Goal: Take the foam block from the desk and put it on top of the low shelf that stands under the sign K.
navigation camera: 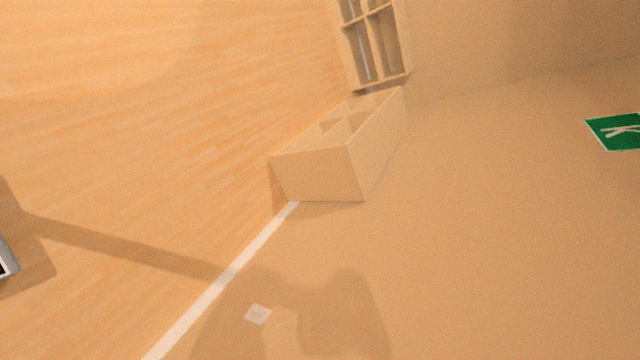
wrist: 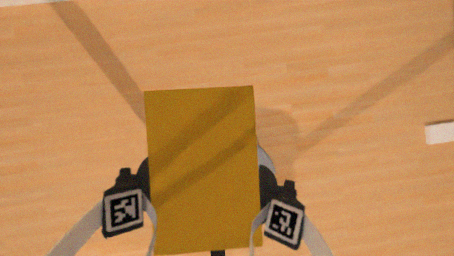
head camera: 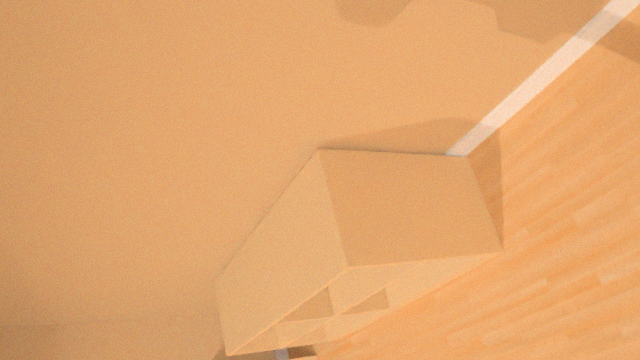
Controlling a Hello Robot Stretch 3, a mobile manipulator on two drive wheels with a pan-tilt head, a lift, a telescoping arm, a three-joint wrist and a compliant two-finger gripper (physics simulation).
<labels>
The gripper shows in the wrist view (208, 178); in the navigation camera view it is out of frame, in the head camera view it is out of frame. A yellow foam block shows in the wrist view (202, 149); in the navigation camera view it is out of frame, in the head camera view it is out of frame.
</labels>
